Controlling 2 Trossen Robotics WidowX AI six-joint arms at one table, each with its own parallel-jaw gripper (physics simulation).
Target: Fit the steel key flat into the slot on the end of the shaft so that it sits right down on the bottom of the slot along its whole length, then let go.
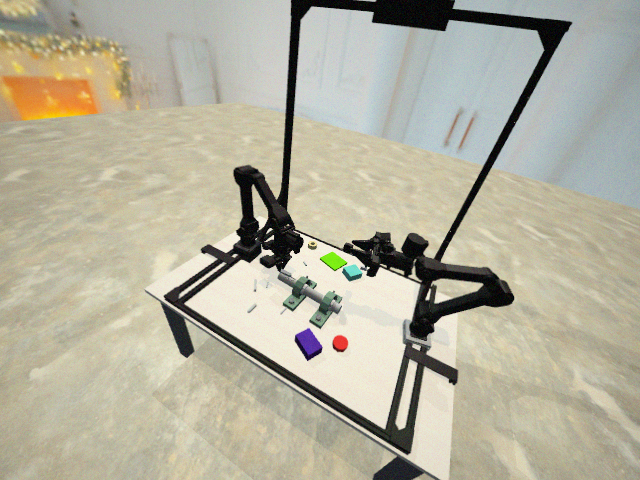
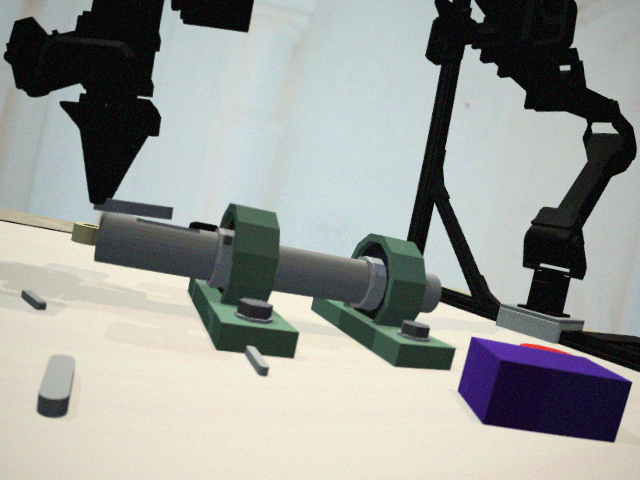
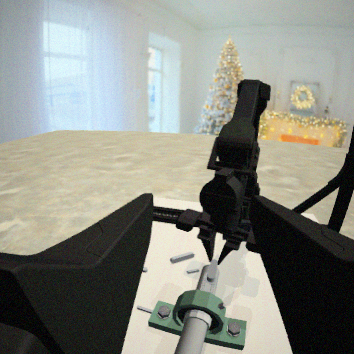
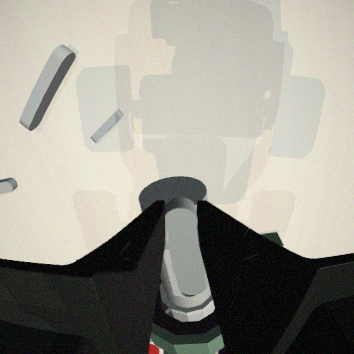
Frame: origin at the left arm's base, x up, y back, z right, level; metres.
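Seen in the pictures: left gripper, fingertip midpoint: [image 1: 350, 245] [image 3: 202, 203]; right gripper, fingertip midpoint: [image 1: 280, 270] [image 2: 99, 204] [image 3: 214, 262] [image 4: 180, 208]; left arm's base, origin of the base link: [image 1: 418, 331] [image 2: 543, 312]; right arm's base, origin of the base link: [image 1: 247, 243].
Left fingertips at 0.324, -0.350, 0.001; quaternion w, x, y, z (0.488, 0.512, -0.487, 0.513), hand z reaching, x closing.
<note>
Pixels of each thing's middle, then the offset from my left fingertips to it, as dx, dy, dz.
- grey shaft, body centre: [image 2: 282, 269] [image 4: 193, 318] [image 3: 193, 330] [image 1: 308, 291] -0.310, -0.122, +0.022
- steel key, body centre: [image 4: 186, 251] [image 2: 133, 208] [image 3: 212, 269] -0.284, -0.246, +0.065
- purple block, body centre: [image 2: 540, 387] [image 1: 308, 343] -0.339, -0.054, -0.189
- red disc, body centre: [image 1: 340, 344] -0.346, +0.058, -0.145
- green tile, body centre: [image 1: 333, 260] -0.354, -0.068, +0.317
- teal block, body centre: [image 1: 352, 272] -0.341, +0.042, +0.252
- small ring, body centre: [image 2: 90, 234] [image 1: 312, 245] -0.347, -0.208, +0.389
The grey shaft [image 1: 313, 292] [image 2: 318, 273] [image 3: 194, 326] lies in two green bearing blocks [image 1: 300, 292] [image 2: 253, 257]. Its slotted end [image 2: 151, 240] [image 4: 172, 187] points toward the right arm. My right gripper [image 1: 280, 267] [image 2: 99, 197] [image 3: 214, 262] [image 4: 180, 208] is shut on the steel key [image 2: 134, 209] [image 3: 211, 270] [image 4: 182, 253]. The key hangs almost level, a small gap above the shaft's end and lined up with the shaft. My left gripper [image 1: 361, 259] is open and empty, hovering at the back of the table, pointing at the shaft.
Spare keys [image 1: 251, 308] [image 4: 47, 88] [image 4: 107, 126] [image 2: 257, 360] lie loose on the table left of the shaft. A purple block [image 1: 309, 344] [image 2: 513, 386] and a red disc [image 1: 340, 343] lie in front. A green tile [image 1: 333, 261], a teal block [image 1: 352, 272] and a small ring [image 1: 312, 245] lie behind.
</note>
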